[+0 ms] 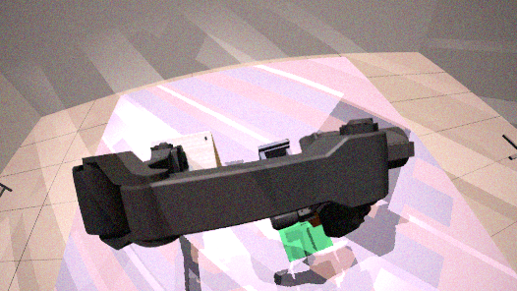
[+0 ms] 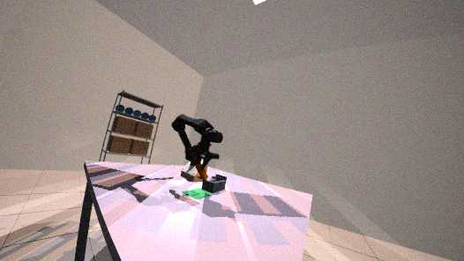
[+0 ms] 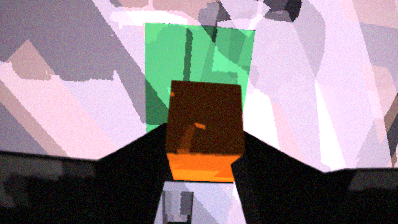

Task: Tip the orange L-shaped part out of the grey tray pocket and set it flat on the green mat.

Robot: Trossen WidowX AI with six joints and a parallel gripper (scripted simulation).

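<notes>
Now: the green mat 2 cm to the left of my gripper tip and 16 cm below it. Also, from my gripper tip: orange L-shaped part: 2 cm behind, 3 cm to the left, 3 cm below.
</notes>
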